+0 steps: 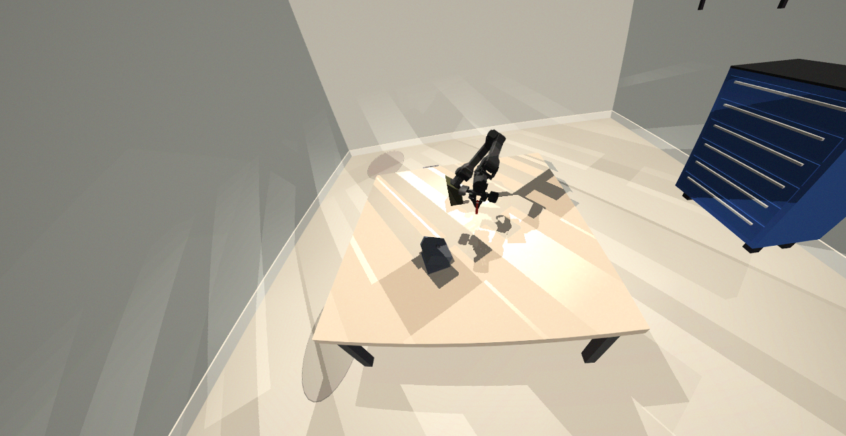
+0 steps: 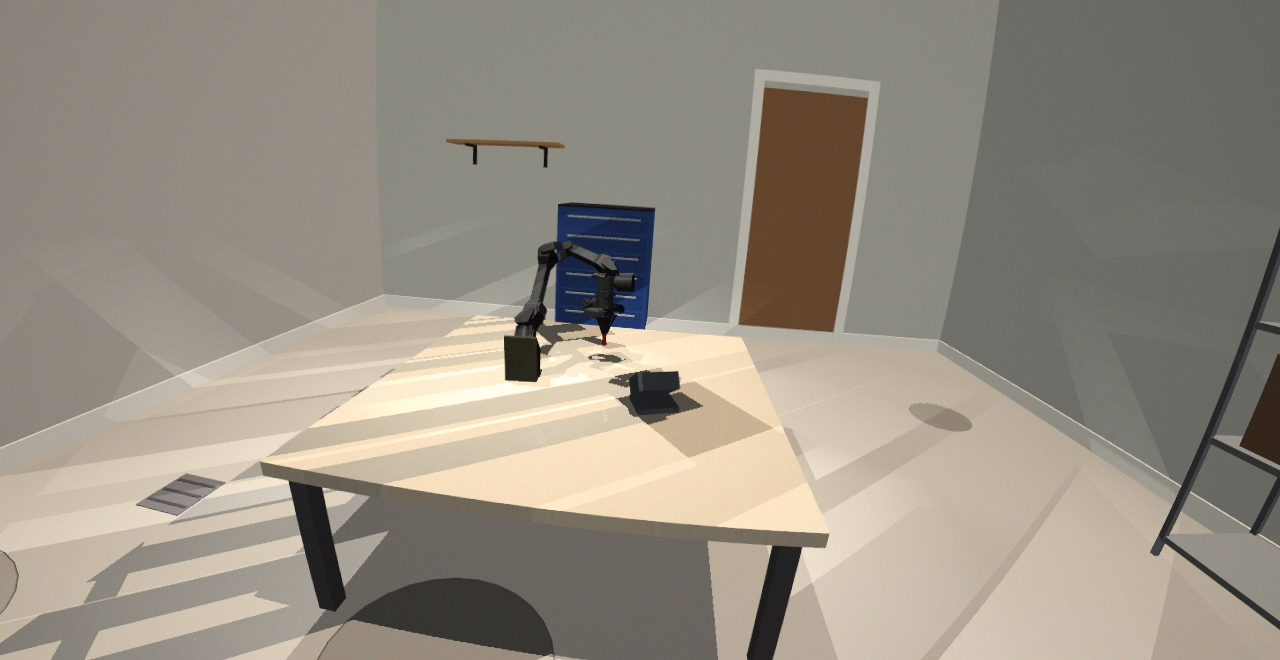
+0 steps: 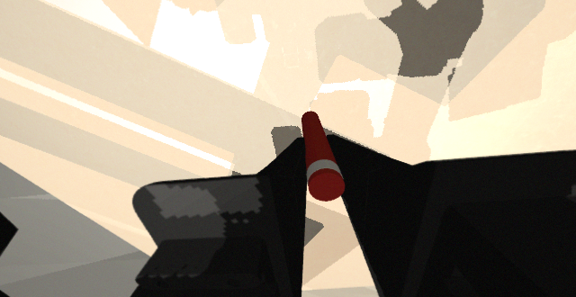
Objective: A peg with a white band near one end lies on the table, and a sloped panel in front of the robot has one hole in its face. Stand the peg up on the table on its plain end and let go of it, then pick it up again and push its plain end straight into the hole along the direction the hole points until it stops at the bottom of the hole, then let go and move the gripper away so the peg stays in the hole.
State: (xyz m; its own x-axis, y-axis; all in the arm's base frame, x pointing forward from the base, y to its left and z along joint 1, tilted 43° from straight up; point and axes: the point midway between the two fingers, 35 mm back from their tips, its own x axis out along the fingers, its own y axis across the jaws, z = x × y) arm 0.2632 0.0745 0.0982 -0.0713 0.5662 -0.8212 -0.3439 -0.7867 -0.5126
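Right now the grey sloped panel is 21 cm to the right of my gripper tip, 20 cm ahead of it and 7 cm below it. From my gripper tip the other things lie so: red peg 2 cm above.
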